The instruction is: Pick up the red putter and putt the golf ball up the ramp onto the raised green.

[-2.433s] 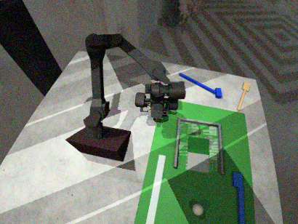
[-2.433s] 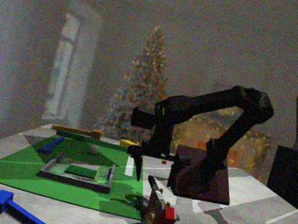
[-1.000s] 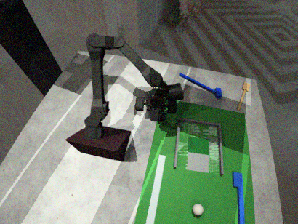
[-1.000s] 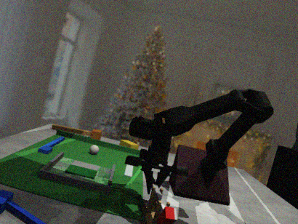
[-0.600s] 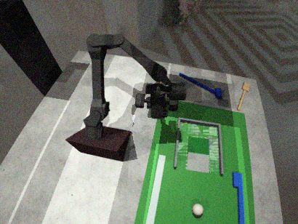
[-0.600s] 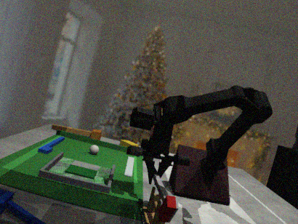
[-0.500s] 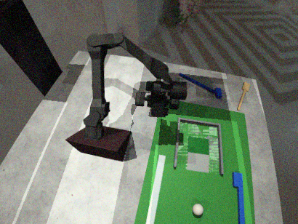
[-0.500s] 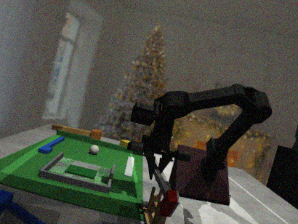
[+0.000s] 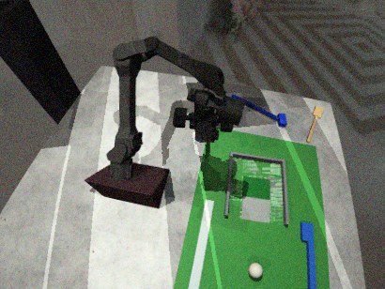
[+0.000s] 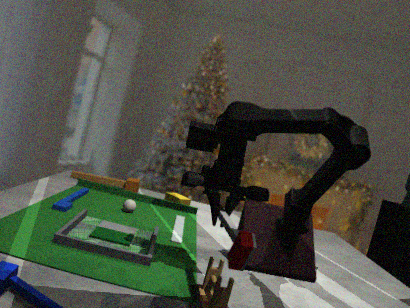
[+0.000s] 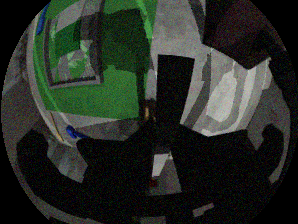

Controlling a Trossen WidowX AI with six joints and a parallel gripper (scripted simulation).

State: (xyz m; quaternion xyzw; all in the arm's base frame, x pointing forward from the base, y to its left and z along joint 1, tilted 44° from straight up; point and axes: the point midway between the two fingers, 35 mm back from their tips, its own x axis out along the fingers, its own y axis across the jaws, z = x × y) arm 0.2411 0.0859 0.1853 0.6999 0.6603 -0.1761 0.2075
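Right now my gripper tip is 4 cm short of the white strip, 36 cm to the left of it and 12 cm above it. The rest, counted from my gripper tip: blue putter 26 cm ahead, 24 cm to the left, 11 cm below; red putter 8 cm to the left, 2 cm above; green mat 23 cm ahead, 27 cm to the right, 12 cm below.
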